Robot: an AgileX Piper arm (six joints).
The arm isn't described. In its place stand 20 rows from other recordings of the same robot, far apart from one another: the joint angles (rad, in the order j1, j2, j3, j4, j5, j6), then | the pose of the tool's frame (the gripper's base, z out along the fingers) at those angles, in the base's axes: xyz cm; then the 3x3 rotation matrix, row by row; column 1 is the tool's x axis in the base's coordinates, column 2 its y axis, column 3 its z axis.
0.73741 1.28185 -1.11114 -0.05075 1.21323 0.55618 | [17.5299 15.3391 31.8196], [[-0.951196 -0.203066 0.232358], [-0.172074 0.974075 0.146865], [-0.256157 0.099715 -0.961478]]
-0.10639 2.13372 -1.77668 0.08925 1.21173 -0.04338 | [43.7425 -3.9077 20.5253], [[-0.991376 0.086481 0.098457], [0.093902 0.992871 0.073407], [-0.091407 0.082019 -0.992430]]
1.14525 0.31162 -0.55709 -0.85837 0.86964 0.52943 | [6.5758 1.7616 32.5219], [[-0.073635 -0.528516 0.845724], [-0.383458 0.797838 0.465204], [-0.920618 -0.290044 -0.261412]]
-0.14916 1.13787 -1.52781 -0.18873 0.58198 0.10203 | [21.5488 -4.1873 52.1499], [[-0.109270 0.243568 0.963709], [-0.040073 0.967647 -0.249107], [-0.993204 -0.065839 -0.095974]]
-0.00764 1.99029 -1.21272 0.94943 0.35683 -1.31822 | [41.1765 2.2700 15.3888], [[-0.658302 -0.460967 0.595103], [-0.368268 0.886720 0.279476], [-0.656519 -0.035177 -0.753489]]
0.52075 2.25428 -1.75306 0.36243 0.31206 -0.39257 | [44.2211 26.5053 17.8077], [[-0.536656 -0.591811 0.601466], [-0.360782 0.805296 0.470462], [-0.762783 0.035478 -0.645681]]
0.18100 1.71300 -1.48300 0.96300 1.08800 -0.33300 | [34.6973 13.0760 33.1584], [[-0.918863 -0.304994 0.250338], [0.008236 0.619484 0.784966], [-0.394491 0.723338 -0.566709]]
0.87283 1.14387 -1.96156 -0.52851 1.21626 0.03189 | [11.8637 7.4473 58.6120], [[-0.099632 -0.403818 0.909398], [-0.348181 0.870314 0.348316], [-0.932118 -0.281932 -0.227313]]
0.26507 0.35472 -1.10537 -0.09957 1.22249 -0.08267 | [-1.3160 -1.2383 42.4505], [[-0.337593 -0.218002 0.915700], [-0.211818 0.965455 0.151756], [-0.917150 -0.142730 -0.372107]]
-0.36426 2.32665 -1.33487 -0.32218 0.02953 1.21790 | [41.8551 -16.0493 4.5384], [[-0.186736 0.811772 0.553314], [0.906726 0.359195 -0.220970], [-0.378124 0.460441 -0.803129]]
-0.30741 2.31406 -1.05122 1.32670 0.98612 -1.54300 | [34.5158 -3.2322 2.8413], [[-0.933624 -0.235386 0.270073], [0.058550 0.643469 0.763229], [-0.353437 0.728382 -0.586977]]
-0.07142 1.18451 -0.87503 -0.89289 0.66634 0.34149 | [23.7060 -6.0883 31.5128], [[-0.752328 0.133121 0.645198], [-0.314003 0.788506 -0.528830], [-0.579141 -0.600448 -0.551415]]
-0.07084 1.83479 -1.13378 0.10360 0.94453 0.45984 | [32.9683 -1.5750 16.8415], [[-0.830731 0.556284 0.020855], [0.555937 0.827118 0.082520], [0.028655 0.080146 -0.996371]]
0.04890 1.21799 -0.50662 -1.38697 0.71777 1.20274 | [20.6840 -4.8791 22.3708], [[-0.751480 0.328874 0.571944], [-0.132804 0.773754 -0.619409], [-0.646252 -0.541430 -0.537785]]
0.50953 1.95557 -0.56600 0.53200 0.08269 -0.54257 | [21.4026 12.3953 4.5160], [[-0.850039 -0.504794 0.150388], [-0.488760 0.862371 0.132022], [-0.196334 0.038720 -0.979772]]
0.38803 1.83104 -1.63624 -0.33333 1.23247 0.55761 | [36.5118 11.8901 29.6994], [[-0.934625 0.123158 0.333628], [0.058614 0.978638 -0.197060], [-0.350770 -0.164622 -0.921878]]
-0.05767 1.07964 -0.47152 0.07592 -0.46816 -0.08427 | [21.9559 -1.5796 27.9607], [[-0.055307 0.090824 0.994330], [-0.013316 0.995699 -0.091689], [-0.998381 -0.018312 -0.053859]]
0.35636 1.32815 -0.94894 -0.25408 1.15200 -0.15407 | [22.1313 6.0087 26.7563], [[-0.817695 -0.537327 0.206530], [-0.570658 0.803789 -0.168146], [-0.075657 -0.255350 -0.963884]]
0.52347 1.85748 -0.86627 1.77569 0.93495 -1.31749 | [25.3769 22.9238 16.6258], [[-0.903780 -0.426503 0.035728], [-0.125977 0.344871 0.930158], [-0.409037 0.836157 -0.365418]]
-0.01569 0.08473 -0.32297 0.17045 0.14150 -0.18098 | [4.1873 0.1520 30.3200], [[0.184956 -0.005566 0.982731], [-0.015101 0.999850 0.008505], [-0.982631 -0.016413 0.184845]]
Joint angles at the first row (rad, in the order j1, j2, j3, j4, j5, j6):
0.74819 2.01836 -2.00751 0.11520 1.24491 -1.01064
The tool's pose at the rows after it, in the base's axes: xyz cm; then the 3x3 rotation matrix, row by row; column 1 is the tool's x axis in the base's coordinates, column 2 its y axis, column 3 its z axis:
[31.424 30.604 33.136], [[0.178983 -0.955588 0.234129], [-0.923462 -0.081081 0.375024], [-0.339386 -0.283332 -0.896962]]
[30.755 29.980 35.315], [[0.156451 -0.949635 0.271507], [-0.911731 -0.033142 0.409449], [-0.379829 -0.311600 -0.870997]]
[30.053 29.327 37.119], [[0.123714 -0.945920 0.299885], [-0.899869 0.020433 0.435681], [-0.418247 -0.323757 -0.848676]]
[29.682 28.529 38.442], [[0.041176 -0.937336 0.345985], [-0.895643 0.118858 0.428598], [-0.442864 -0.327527 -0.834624]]
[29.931 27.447 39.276], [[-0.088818 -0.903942 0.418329], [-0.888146 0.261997 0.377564], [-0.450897 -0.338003 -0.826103]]
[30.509 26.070 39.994], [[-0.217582 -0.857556 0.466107], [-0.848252 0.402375 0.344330], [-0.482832 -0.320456 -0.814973]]
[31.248 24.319 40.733], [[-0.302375 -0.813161 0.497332], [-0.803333 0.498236 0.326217], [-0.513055 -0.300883 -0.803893]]
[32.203 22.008 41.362], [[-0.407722 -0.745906 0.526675], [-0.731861 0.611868 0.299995], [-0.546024 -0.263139 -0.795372]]
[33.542 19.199 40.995], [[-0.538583 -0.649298 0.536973], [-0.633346 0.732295 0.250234], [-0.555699 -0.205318 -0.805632]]
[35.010 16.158 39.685], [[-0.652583 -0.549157 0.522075], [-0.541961 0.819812 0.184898], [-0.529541 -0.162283 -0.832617]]
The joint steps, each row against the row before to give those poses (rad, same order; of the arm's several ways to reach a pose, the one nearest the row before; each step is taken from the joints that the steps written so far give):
0.00001 -0.01738 -0.01642 0.00734 -0.00570 0.03662
-0.00001 -0.04446 -0.00799 0.00001 -0.00498 0.03891
-0.00001 -0.04082 -0.00214 0.00000 -0.00195 0.04814
0.00001 -0.03255 0.00003 -0.03893 -0.00091 0.10229
-0.00491 -0.02109 -0.00002 -0.08903 0.00000 0.15070
-0.02547 -0.01754 0.00002 -0.04468 0.00000 0.13124
-0.04369 -0.01909 0.00090 -0.00888 -0.00001 0.06730
-0.06117 -0.02111 0.00701 -0.00216 0.00004 0.08252
-0.07953 -0.01523 0.03356 0.00001 -0.00114 0.09794
-0.08722 -0.00560 0.05302 -0.00099 0.00000 0.06659

